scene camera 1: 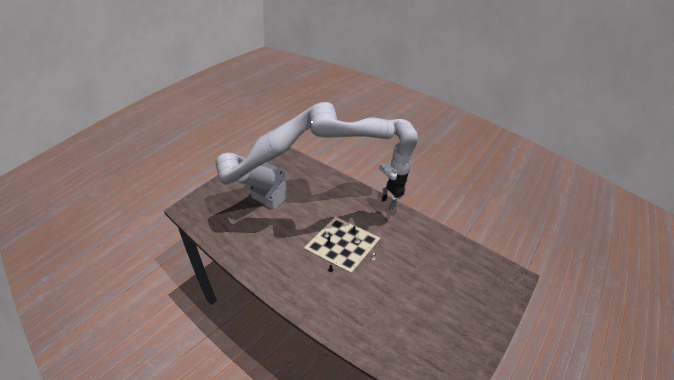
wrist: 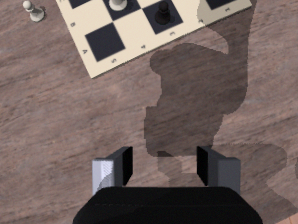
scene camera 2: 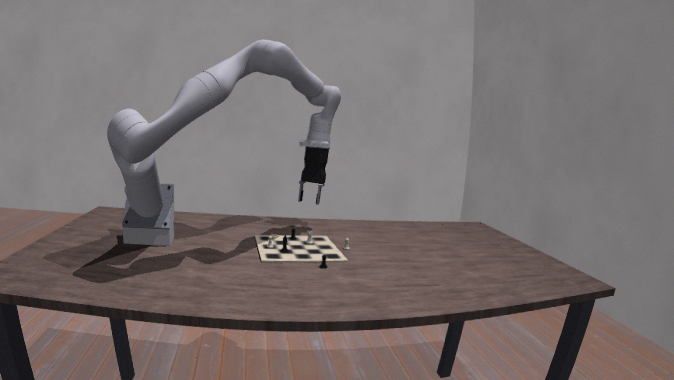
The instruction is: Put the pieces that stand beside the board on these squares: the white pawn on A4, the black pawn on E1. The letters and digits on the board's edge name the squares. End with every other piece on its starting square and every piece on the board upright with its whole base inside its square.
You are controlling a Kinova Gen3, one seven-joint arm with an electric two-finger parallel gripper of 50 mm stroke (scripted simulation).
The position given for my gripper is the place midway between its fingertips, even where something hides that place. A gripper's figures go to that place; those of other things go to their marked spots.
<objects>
My gripper (scene camera 2: 308, 202) is 1.26 m from the lens. A chessboard (scene camera 2: 299, 252) is 1.02 m from the lens.
</objects>
